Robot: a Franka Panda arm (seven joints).
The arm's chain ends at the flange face. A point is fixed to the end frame.
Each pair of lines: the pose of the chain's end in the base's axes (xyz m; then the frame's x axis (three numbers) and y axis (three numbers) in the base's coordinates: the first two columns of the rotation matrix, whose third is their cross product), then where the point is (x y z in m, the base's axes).
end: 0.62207 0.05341 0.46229 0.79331 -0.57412 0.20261 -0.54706 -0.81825 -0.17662
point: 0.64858 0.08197 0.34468
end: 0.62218 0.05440 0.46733 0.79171 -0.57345 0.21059 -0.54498 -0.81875 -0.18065
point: 0.64975 0.08284 0.34994
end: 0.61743 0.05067 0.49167 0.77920 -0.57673 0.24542 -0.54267 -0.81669 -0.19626
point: 0.64976 0.07810 0.37525
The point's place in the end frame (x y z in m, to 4 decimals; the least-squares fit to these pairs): -0.0192 -0.0171 0.1212
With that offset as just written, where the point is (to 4 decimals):
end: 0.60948 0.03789 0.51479 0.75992 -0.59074 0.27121 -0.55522 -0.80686 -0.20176
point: 0.6454 0.0634 0.3990
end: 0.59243 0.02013 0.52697 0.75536 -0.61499 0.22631 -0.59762 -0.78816 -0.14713
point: 0.6207 0.0425 0.4084
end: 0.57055 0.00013 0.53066 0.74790 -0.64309 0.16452 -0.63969 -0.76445 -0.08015
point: 0.5886 0.0201 0.4097
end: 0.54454 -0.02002 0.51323 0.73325 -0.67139 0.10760 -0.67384 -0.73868 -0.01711
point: 0.5530 -0.0018 0.3910
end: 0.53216 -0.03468 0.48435 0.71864 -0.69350 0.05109 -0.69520 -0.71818 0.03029
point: 0.5322 -0.0160 0.3619
